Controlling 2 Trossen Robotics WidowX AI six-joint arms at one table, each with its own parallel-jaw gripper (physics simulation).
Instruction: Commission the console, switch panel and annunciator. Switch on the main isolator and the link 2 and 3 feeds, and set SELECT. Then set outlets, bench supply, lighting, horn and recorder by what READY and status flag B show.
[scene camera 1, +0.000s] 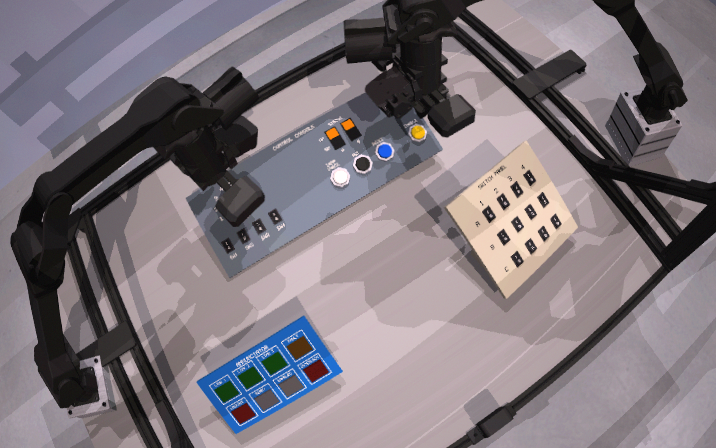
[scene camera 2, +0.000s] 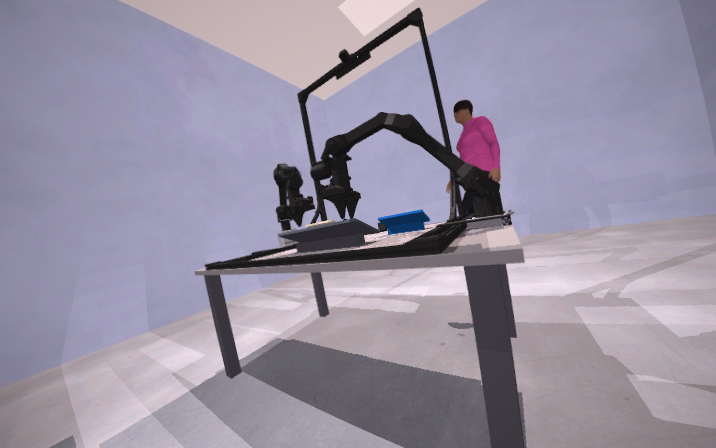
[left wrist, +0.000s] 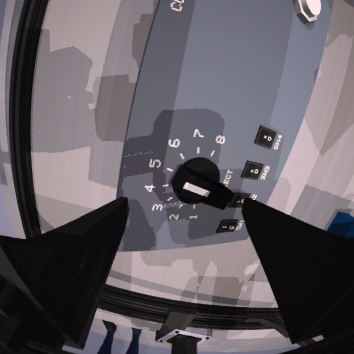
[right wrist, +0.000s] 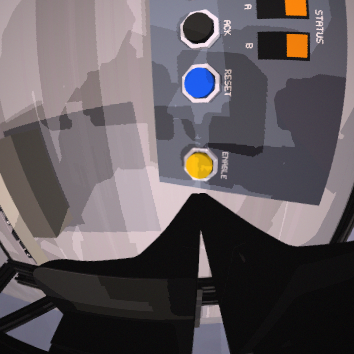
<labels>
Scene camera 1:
my left gripper: 225, 196
my right gripper: 421, 116
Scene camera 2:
my left gripper: 347, 218
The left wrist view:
my left gripper: 185, 204
SELECT knob: 196, 180
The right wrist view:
my right gripper: 197, 199
black ACK button: 197, 28
blue RESET button: 198, 82
</labels>
